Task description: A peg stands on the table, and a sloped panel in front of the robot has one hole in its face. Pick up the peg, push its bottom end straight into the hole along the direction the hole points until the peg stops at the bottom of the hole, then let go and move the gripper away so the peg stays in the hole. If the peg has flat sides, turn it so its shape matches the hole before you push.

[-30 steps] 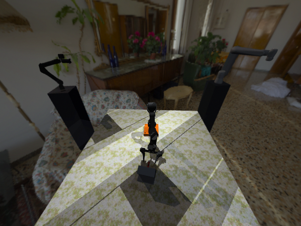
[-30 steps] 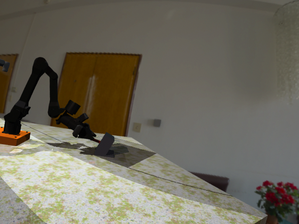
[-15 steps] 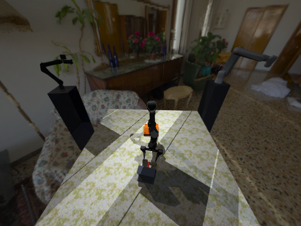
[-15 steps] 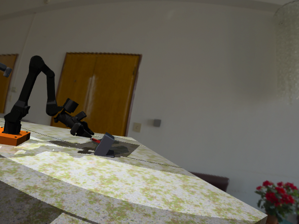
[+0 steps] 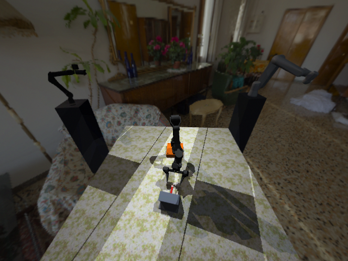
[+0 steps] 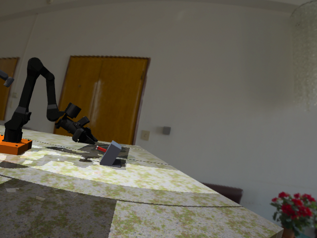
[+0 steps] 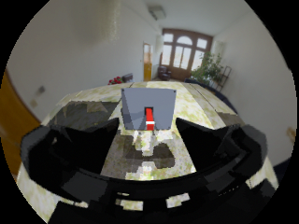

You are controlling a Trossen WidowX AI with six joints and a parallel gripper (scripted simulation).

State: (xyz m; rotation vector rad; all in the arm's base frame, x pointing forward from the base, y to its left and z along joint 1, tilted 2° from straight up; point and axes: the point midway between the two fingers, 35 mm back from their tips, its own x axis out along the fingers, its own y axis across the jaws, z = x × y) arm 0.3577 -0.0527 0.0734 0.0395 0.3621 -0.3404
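The red peg lies 3 cm below my gripper tip, 2 cm ahead of it and 1 cm to the right of it. Also, from my gripper tip: dark grey sloped panel: 8 cm ahead, 4 cm below, 3 cm to the right.
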